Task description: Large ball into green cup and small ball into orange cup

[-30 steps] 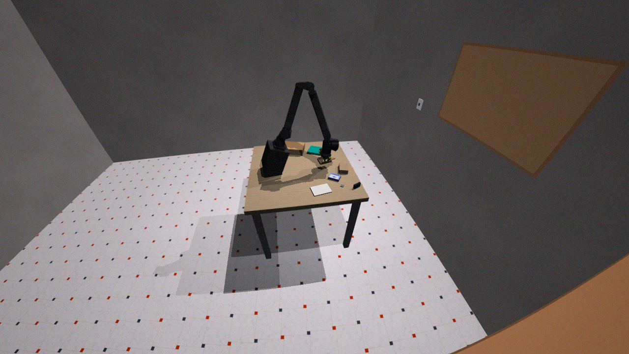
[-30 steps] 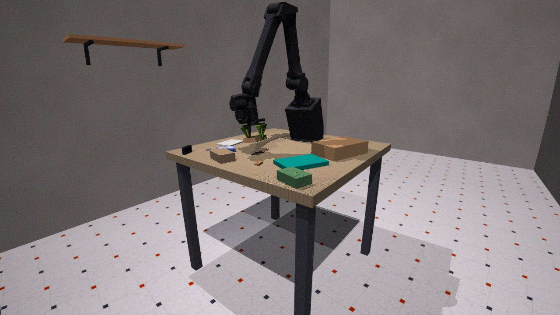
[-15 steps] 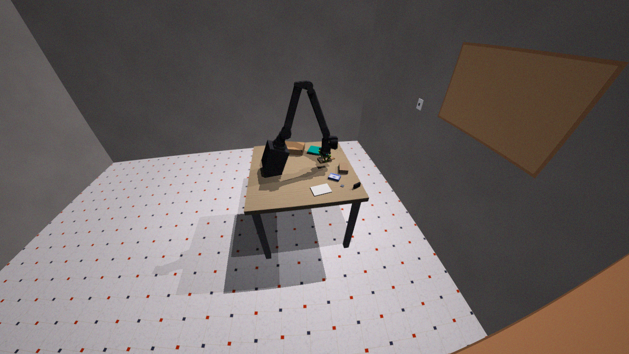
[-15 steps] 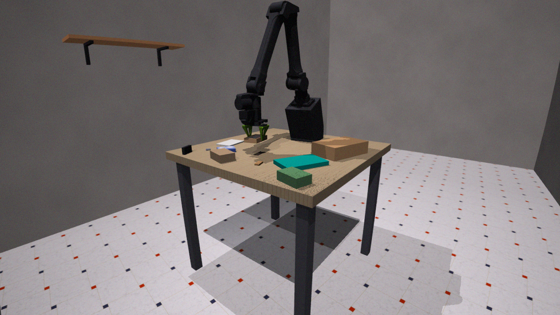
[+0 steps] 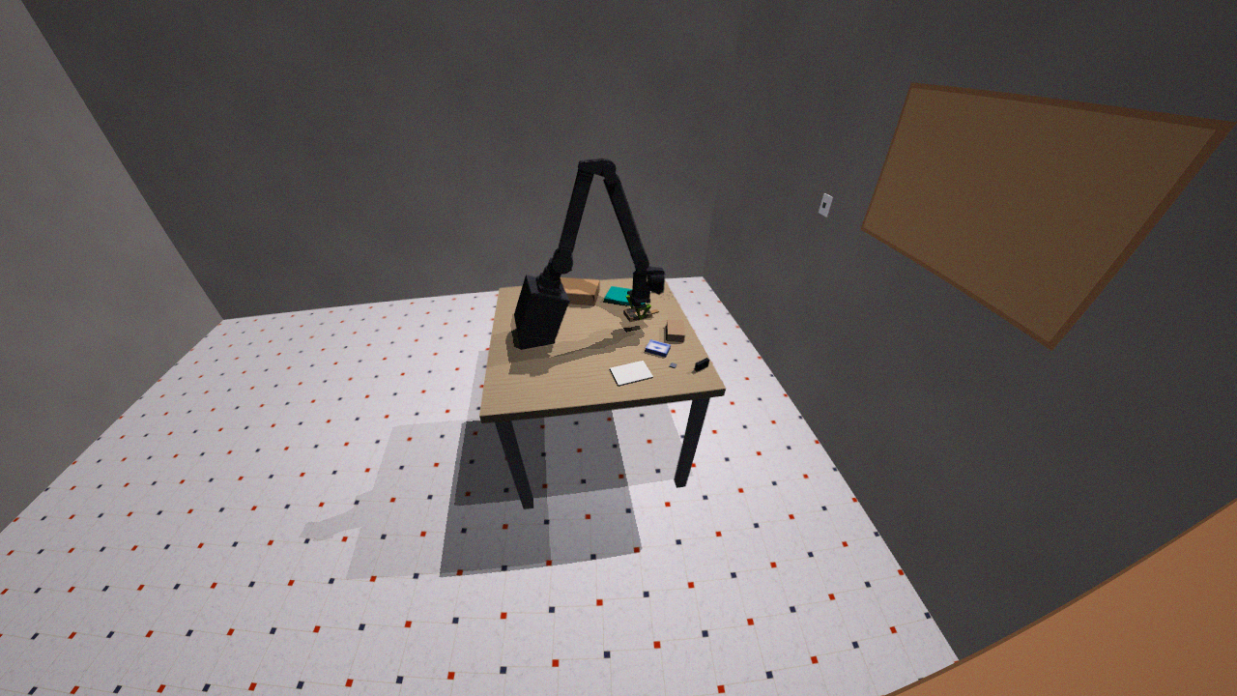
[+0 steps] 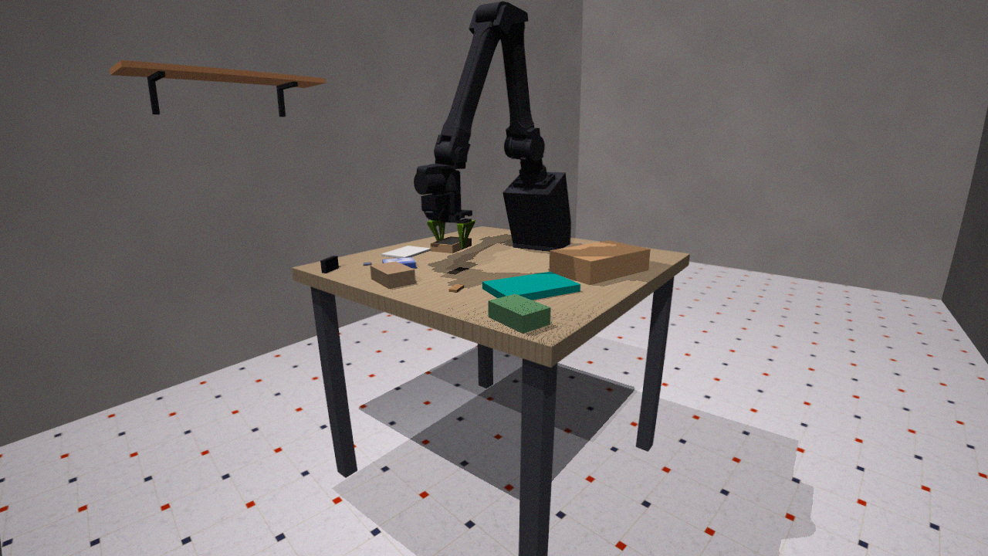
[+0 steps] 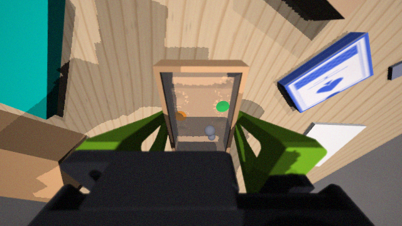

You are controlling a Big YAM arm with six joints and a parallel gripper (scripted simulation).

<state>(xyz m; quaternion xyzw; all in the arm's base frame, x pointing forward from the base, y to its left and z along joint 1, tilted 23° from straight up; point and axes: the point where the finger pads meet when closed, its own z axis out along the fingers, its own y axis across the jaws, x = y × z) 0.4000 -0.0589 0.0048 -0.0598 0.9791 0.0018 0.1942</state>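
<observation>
My hand is 1 cm above the wooden puzzle. Round my hand: teal slab 26 cm to the left, 7 cm below, 3 cm ahead; blue-and-white box 17 cm to the right, 7 cm below, 4 cm ahead; small brown block 15 cm ahead, 8 cm to the right, 6 cm below.
</observation>
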